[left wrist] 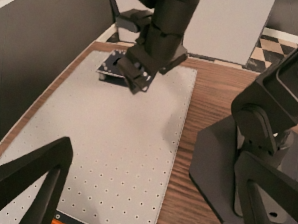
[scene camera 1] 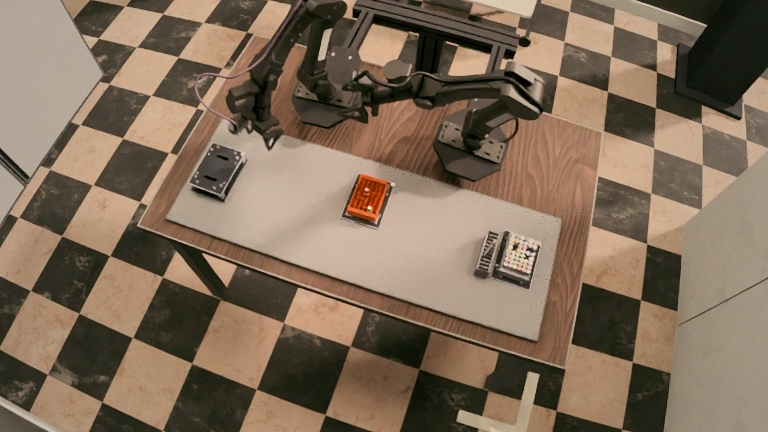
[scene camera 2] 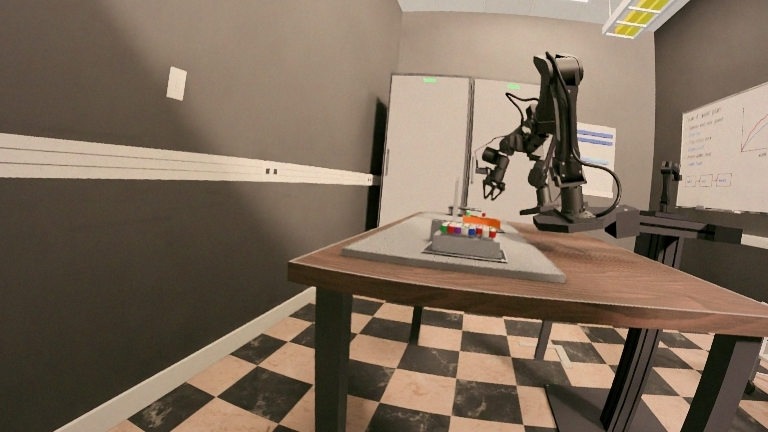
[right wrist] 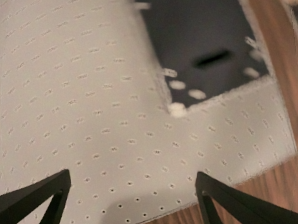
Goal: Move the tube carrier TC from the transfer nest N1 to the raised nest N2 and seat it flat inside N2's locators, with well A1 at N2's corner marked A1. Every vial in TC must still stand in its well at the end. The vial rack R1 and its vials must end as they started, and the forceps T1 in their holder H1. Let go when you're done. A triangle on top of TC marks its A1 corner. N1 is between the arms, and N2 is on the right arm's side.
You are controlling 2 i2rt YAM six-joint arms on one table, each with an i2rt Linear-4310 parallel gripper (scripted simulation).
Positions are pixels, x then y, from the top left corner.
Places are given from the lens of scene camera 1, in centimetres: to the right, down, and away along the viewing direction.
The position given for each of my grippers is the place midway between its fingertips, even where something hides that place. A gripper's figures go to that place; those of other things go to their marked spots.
my right gripper (scene camera 1: pixel 260 142): -37, -22, 155
orange tube carrier TC (scene camera 1: pixel 359 203): -7, -4, 154
black raised nest N2 (scene camera 1: pixel 222 170): -50, -14, 156
